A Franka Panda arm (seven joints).
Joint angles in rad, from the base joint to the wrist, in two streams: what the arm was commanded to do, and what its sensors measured. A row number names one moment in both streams.
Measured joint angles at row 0:
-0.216 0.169 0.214 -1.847 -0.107 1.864 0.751
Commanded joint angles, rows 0 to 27:
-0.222 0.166 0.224 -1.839 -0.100 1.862 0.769
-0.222 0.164 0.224 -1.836 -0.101 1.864 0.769
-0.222 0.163 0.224 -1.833 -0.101 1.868 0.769
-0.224 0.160 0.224 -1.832 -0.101 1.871 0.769
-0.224 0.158 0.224 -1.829 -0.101 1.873 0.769
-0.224 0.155 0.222 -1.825 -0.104 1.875 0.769
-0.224 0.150 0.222 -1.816 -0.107 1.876 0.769
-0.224 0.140 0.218 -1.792 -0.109 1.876 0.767
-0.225 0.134 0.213 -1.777 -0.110 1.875 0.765
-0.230 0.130 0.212 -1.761 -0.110 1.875 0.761
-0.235 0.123 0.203 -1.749 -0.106 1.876 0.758
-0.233 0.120 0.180 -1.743 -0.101 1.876 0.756
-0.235 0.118 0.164 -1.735 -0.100 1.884 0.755
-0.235 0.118 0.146 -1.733 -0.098 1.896 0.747
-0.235 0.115 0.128 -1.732 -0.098 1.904 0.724
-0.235 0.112 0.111 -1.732 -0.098 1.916 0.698
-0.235 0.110 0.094 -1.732 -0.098 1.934 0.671
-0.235 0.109 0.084 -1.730 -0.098 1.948 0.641
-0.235 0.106 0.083 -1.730 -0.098 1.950 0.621
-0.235 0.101 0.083 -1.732 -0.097 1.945 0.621
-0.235 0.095 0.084 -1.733 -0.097 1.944 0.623
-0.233 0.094 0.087 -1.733 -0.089 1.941 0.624
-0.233 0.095 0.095 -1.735 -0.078 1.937 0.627
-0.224 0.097 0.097 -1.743 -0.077 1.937 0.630
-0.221 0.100 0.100 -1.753 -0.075 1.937 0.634
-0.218 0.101 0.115 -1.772 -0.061 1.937 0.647
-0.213 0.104 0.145 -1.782 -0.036 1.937 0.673
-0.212 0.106 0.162 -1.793 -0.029 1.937 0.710
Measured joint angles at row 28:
-0.219 0.113 0.108 -1.750 -0.064 1.937 0.645
